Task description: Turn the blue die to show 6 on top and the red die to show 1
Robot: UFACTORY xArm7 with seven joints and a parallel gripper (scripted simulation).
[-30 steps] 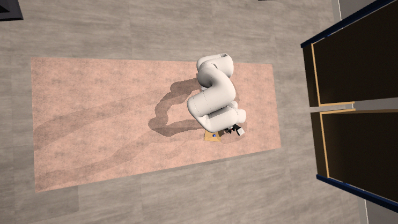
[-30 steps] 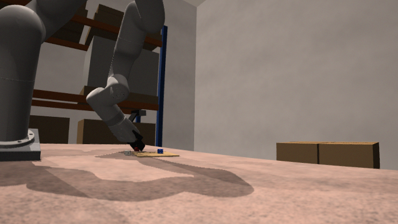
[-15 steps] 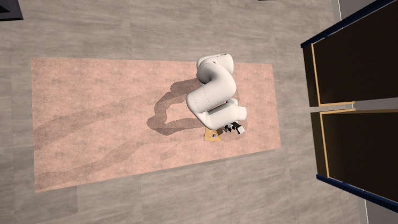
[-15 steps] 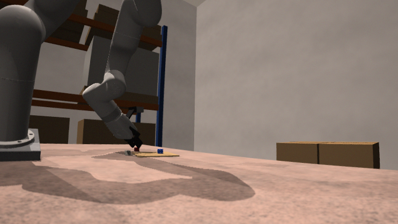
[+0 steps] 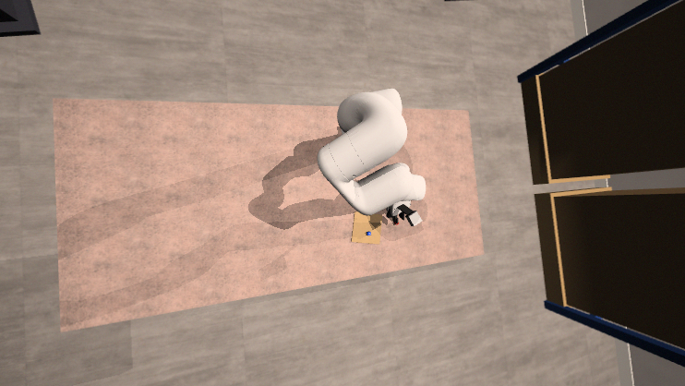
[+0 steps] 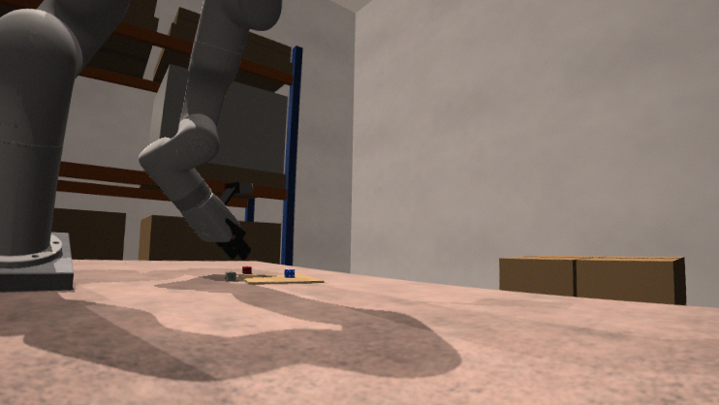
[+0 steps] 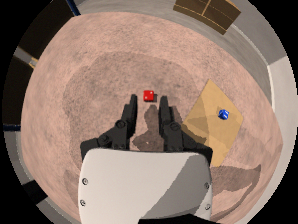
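Now: the red die 30 mm ahead of my hand, 10 mm to the left of it and 50 mm below it. Round my hand: tan mat (10 mm ahead, 140 mm to the right, 60 mm below); then blue die (40 mm ahead, 150 mm to the right, 40 mm below); then white die (80 mm behind, 110 mm to the right, 50 mm below).
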